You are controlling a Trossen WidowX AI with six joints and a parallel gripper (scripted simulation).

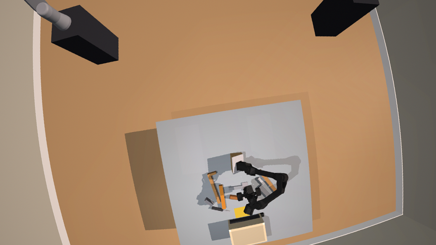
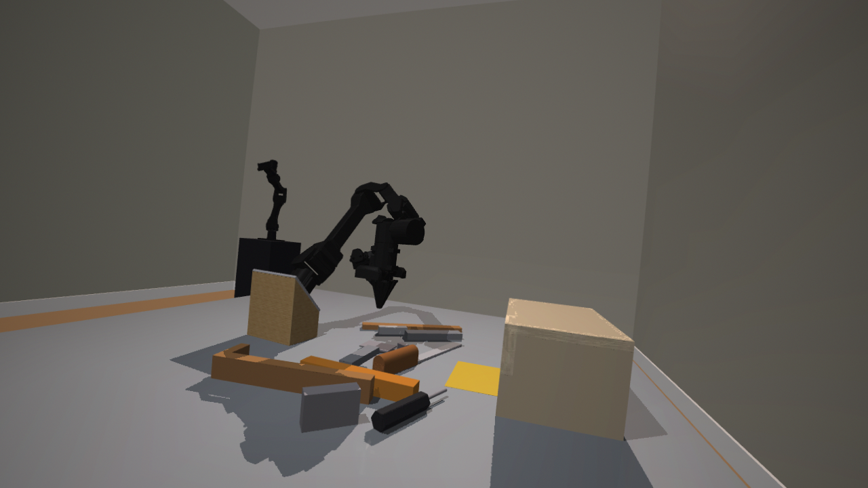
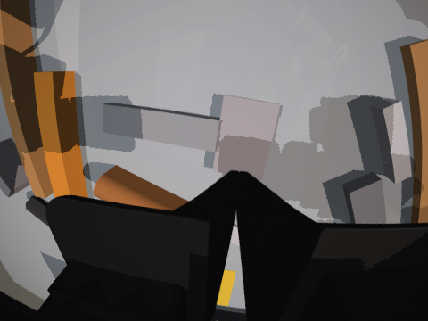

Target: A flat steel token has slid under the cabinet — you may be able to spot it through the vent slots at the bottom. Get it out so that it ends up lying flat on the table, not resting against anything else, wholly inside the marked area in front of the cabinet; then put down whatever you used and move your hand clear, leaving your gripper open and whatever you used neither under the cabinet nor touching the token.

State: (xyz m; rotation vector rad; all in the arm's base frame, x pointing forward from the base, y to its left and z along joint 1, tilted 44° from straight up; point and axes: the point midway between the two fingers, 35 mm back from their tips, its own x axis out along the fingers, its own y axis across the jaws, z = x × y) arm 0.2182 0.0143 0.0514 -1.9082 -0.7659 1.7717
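The grey t-shaped piece lies 90 mm below my gripper tip, 40 mm to the right of it and 10 mm ahead of it. Also, from my gripper tip: grey bar: 180 mm to the left, 90 mm below, 90 mm ahead; orange stick: 220 mm to the left, 90 mm below; grey cube: 90 mm below, 60 mm ahead, 20 mm to the left.
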